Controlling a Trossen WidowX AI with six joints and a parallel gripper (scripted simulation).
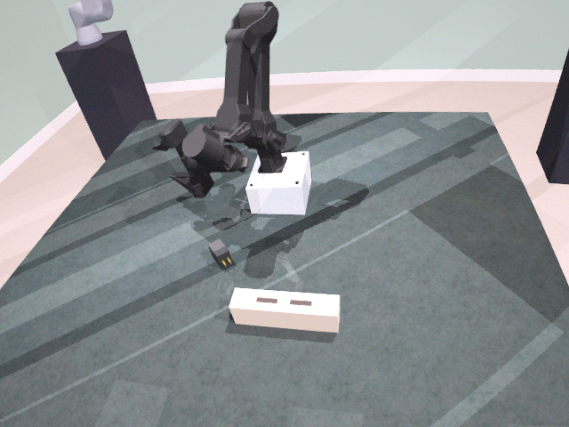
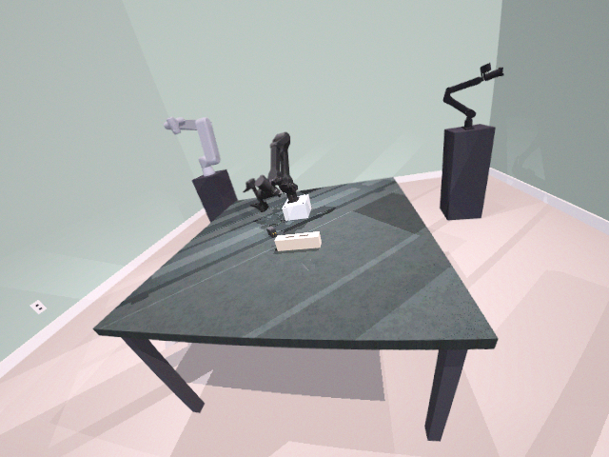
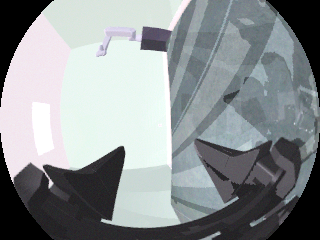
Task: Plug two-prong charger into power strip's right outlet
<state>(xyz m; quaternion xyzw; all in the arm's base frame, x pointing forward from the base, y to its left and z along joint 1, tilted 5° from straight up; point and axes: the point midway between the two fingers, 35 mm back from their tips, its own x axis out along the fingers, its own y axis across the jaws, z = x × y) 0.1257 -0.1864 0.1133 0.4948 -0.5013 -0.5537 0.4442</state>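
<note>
Right now my gripper tip is 14 cm short of the dark charger, 18 cm to the right of it and 16 cm above it.
</note>
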